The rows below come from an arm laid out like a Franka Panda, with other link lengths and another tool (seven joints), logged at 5 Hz.
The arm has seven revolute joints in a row. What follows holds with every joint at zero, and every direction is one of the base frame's.
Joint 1 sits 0.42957 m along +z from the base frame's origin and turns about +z.
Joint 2 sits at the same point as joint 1 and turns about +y.
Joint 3 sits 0.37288 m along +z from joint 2 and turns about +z.
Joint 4 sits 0.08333 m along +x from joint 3 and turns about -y.
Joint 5 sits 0.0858 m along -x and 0.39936 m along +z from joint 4 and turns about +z.
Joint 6 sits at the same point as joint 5 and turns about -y.
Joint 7 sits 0.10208 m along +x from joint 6 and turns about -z.
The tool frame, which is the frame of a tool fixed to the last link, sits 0.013 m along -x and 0.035 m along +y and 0.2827 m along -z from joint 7; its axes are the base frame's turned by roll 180, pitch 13.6 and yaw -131.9 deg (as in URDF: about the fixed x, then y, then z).
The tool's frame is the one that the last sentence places.
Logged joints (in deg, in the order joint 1, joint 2, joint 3, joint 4, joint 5, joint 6, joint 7), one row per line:
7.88, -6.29, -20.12, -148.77, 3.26, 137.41, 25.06
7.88, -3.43, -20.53, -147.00, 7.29, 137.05, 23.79
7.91, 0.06, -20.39, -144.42, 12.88, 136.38, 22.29
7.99, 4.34, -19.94, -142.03, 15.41, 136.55, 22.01
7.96, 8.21, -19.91, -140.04, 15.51, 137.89, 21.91
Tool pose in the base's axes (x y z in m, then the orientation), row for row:
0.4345, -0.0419, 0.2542, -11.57, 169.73, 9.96
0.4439, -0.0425, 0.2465, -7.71, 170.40, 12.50
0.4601, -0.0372, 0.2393, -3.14, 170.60, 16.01
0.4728, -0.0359, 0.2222, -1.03, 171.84, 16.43
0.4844, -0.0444, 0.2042, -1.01, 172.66, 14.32
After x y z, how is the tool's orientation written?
As a rotation vector, in degrees.
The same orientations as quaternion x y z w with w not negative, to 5 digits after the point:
-0.06766, 0.99250, 0.05824, 0.08355
-0.04494, 0.99326, 0.07286, 0.07818
-0.01827, 0.99264, 0.09315, 0.07517
-0.00595, 0.99338, 0.09498, 0.06430
-0.00582, 0.99484, 0.08251, 0.05882

